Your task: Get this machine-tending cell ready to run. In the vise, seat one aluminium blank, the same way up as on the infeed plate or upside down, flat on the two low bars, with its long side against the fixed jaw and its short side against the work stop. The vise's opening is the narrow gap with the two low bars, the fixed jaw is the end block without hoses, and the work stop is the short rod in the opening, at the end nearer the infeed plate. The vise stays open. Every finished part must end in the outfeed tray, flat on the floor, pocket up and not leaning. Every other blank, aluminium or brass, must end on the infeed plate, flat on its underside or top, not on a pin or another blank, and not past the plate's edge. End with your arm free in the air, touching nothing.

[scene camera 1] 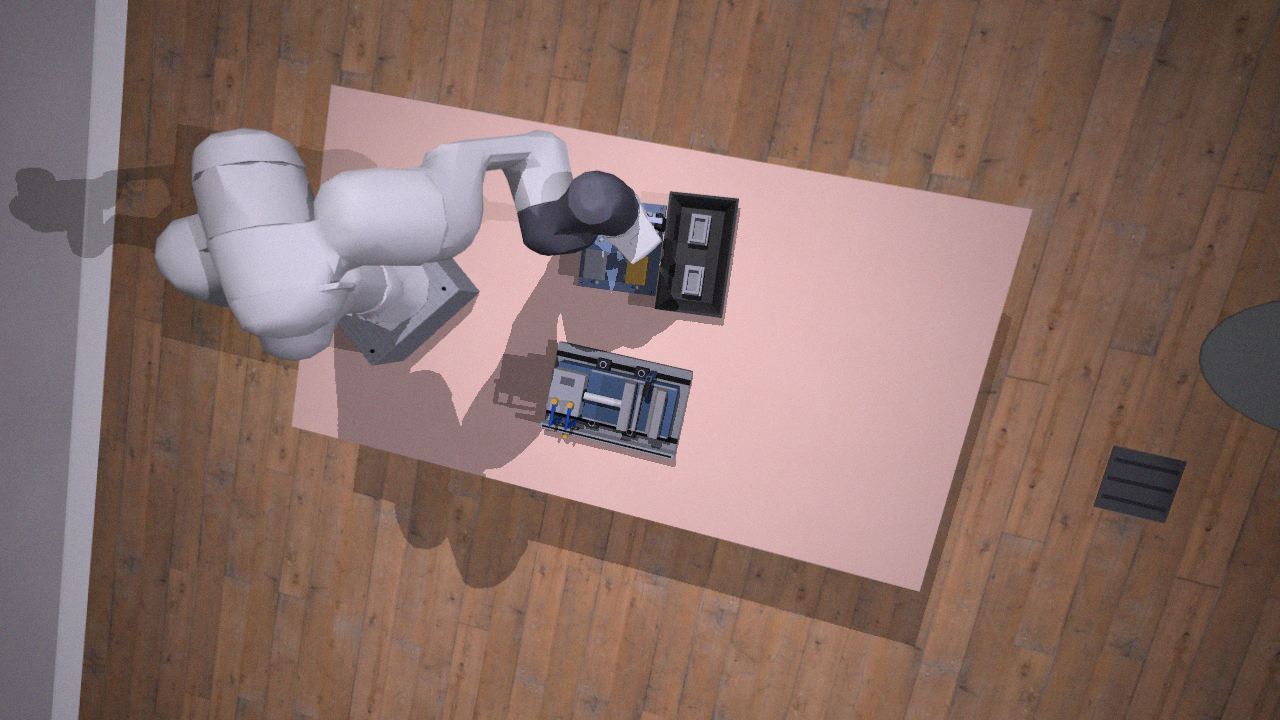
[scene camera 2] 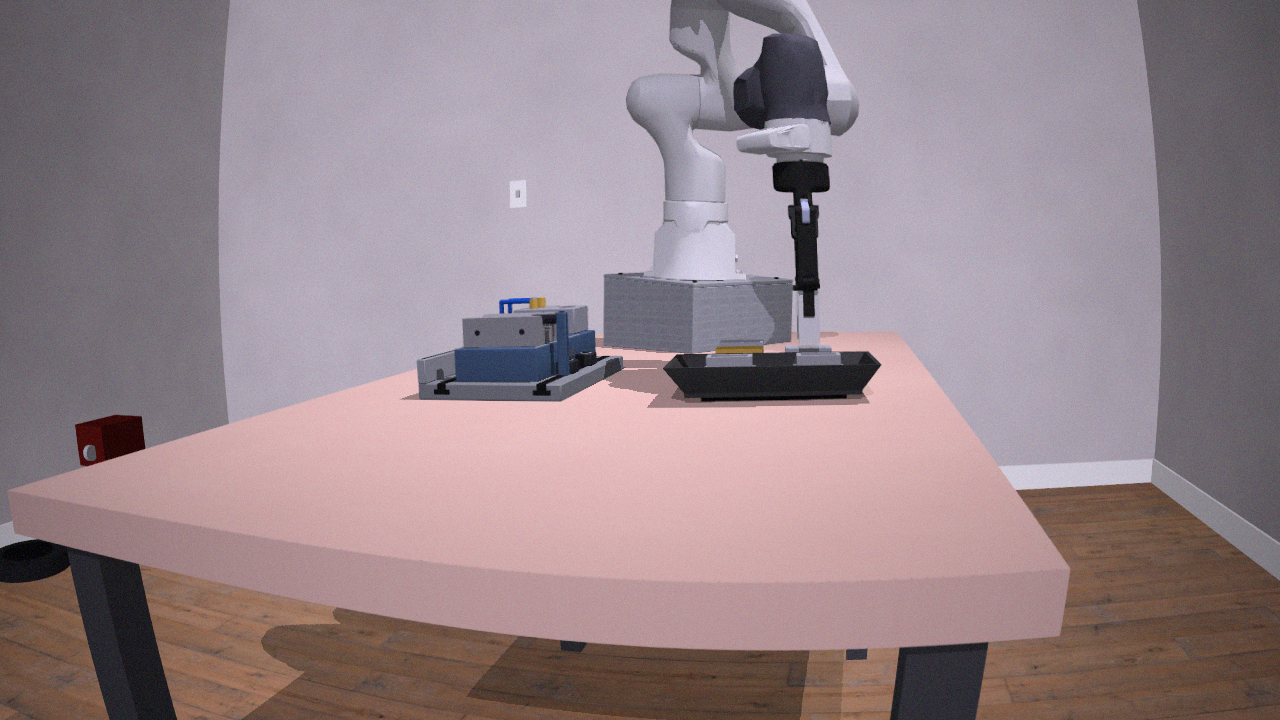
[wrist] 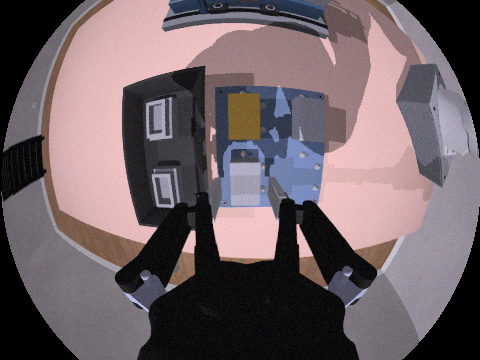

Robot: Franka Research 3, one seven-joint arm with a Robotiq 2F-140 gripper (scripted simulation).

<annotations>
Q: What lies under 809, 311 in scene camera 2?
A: My gripper.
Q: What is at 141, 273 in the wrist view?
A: My gripper.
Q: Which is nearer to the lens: the aluminium blank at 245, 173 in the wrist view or the finished part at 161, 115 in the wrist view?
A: The aluminium blank.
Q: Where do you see a finished part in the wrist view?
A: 168, 192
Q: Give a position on an aluminium blank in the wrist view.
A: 308, 114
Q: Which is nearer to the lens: the brass blank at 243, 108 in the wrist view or the finished part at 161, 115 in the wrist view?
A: The brass blank.
</annotations>
